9 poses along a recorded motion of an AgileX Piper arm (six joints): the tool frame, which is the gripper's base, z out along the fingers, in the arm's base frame.
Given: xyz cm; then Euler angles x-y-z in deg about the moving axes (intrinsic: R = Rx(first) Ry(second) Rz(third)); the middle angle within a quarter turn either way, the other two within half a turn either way.
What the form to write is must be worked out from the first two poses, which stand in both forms.
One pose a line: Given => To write
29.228 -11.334 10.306 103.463 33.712 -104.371 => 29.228 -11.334 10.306 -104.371 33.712 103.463
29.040 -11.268 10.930 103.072 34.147 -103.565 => 29.040 -11.268 10.930 -103.565 34.147 103.072
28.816 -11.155 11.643 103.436 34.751 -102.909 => 28.816 -11.155 11.643 -102.909 34.751 103.436
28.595 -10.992 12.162 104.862 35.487 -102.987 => 28.595 -10.992 12.162 -102.987 35.487 104.862
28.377 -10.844 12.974 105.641 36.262 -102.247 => 28.377 -10.844 12.974 -102.247 36.262 105.641
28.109 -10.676 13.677 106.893 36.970 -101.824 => 28.109 -10.676 13.677 -101.824 36.970 106.893
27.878 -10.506 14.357 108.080 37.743 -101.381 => 27.878 -10.506 14.357 -101.381 37.743 108.080
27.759 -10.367 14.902 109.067 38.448 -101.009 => 27.759 -10.367 14.902 -101.009 38.448 109.067
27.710 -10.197 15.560 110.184 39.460 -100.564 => 27.710 -10.197 15.560 -100.564 39.460 110.184
